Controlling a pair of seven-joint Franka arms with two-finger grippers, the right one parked.
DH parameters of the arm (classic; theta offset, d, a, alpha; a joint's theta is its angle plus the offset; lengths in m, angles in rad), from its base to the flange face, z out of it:
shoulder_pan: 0 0.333 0 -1.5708
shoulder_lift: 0 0 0 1.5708
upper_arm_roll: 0 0.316 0.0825 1.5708
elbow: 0 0 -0.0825 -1.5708
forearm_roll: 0 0.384 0 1.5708
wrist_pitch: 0 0 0.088 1.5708
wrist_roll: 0 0.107 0 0
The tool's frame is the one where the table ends.
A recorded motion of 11 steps. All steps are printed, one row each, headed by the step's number.
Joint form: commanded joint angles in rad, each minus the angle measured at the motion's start. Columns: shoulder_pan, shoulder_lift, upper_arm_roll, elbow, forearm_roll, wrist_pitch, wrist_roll.
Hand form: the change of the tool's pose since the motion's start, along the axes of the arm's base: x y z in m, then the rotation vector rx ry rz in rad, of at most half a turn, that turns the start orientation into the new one. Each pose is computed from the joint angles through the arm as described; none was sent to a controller.
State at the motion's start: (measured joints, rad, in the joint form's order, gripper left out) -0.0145 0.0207 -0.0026 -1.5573 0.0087 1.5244 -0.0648
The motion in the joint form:
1: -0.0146 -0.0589 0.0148 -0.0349 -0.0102 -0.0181 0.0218
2: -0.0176 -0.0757 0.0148 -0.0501 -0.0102 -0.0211 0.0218
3: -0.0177 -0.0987 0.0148 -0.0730 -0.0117 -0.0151 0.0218
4: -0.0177 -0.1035 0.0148 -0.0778 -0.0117 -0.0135 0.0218
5: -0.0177 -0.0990 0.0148 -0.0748 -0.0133 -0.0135 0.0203
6: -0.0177 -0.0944 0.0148 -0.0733 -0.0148 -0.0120 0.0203
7: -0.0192 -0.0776 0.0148 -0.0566 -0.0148 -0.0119 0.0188
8: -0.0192 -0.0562 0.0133 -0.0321 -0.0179 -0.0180 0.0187
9: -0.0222 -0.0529 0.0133 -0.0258 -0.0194 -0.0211 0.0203
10: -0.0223 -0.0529 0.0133 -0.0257 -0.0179 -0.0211 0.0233
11: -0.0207 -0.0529 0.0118 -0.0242 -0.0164 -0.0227 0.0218
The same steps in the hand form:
1: -0.0200 -0.0006 0.0144 -0.0118 -0.0056 -0.0216
2: -0.0257 -0.0020 0.0160 -0.0120 -0.0042 -0.0246
3: -0.0324 -0.0020 0.0180 -0.0138 -0.0103 -0.0247
4: -0.0338 -0.0020 0.0184 -0.0139 -0.0119 -0.0247
5: -0.0324 -0.0022 0.0174 -0.0154 -0.0104 -0.0232
6: -0.0308 -0.0024 0.0158 -0.0168 -0.0088 -0.0232
7: -0.0254 -0.0034 0.0148 -0.0165 -0.0088 -0.0232
8: -0.0192 -0.0047 0.0143 -0.0193 -0.0057 -0.0247
9: -0.0185 -0.0066 0.0152 -0.0208 -0.0056 -0.0293
10: -0.0185 -0.0064 0.0152 -0.0195 -0.0057 -0.0324
11: -0.0187 -0.0062 0.0158 -0.0179 -0.0056 -0.0308

